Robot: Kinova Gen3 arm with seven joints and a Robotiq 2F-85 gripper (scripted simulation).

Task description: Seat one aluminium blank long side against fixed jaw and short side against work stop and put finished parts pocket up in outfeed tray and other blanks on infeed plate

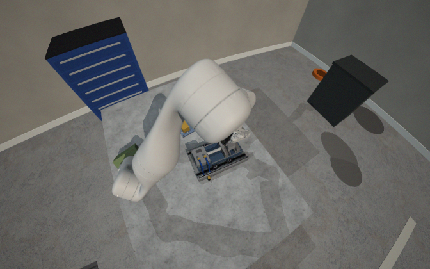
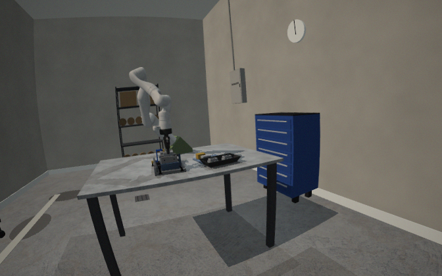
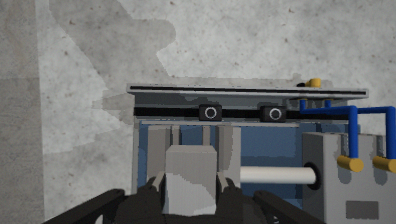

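My hand is 80 mm past the white rod, 40 mm above it and 20 mm to the right of it. Also, from my hand: brass blank 280 mm to the left, 110 mm behind, 100 mm below; vise 80 mm below, 70 mm behind, 20 mm to the left.
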